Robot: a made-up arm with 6 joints. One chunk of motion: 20 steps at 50 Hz.
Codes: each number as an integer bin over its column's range. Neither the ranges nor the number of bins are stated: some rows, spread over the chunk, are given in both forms.
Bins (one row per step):
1: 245 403 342 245 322 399
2: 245 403 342 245 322 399
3: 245 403 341 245 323 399
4: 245 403 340 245 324 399
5: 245 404 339 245 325 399
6: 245 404 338 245 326 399
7: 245 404 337 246 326 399
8: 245 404 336 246 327 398
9: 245 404 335 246 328 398
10: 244 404 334 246 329 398
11: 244 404 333 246 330 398
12: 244 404 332 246 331 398
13: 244 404 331 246 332 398
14: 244 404 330 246 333 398
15: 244 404 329 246 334 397
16: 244 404 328 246 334 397
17: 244 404 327 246 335 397
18: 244 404 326 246 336 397
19: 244 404 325 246 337 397
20: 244 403 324 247 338 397
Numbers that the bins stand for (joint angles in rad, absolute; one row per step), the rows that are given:
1: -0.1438 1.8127 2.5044 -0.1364 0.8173 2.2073
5: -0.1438 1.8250 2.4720 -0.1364 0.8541 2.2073
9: -0.1438 1.8250 2.4288 -0.1234 0.8910 2.1919
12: -0.1575 1.8250 2.3964 -0.1234 0.9279 2.1919
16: -0.1575 1.8250 2.3532 -0.1234 0.9647 2.1765
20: -0.1575 1.8127 2.3100 -0.1105 1.0139 2.1765
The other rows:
2: -0.1438 1.8127 2.5044 -0.1364 0.8173 2.2073
3: -0.1438 1.8127 2.4936 -0.1364 0.8295 2.2073
4: -0.1438 1.8127 2.4828 -0.1364 0.8418 2.2073
6: -0.1438 1.8250 2.4612 -0.1364 0.8664 2.2073
7: -0.1438 1.8250 2.4504 -0.1234 0.8664 2.2073
8: -0.1438 1.8250 2.4396 -0.1234 0.8787 2.1919
10: -0.1575 1.8250 2.4180 -0.1234 0.9033 2.1919
11: -0.1575 1.8250 2.4072 -0.1234 0.9156 2.1919
13: -0.1575 1.8250 2.3856 -0.1234 0.9402 2.1919
14: -0.1575 1.8250 2.3748 -0.1234 0.9524 2.1919
15: -0.1575 1.8250 2.3640 -0.1234 0.9647 2.1765
17: -0.1575 1.8250 2.3424 -0.1234 0.9770 2.1765
18: -0.1575 1.8250 2.3316 -0.1234 0.9893 2.1765
19: -0.1575 1.8250 2.3208 -0.1234 1.0016 2.1765

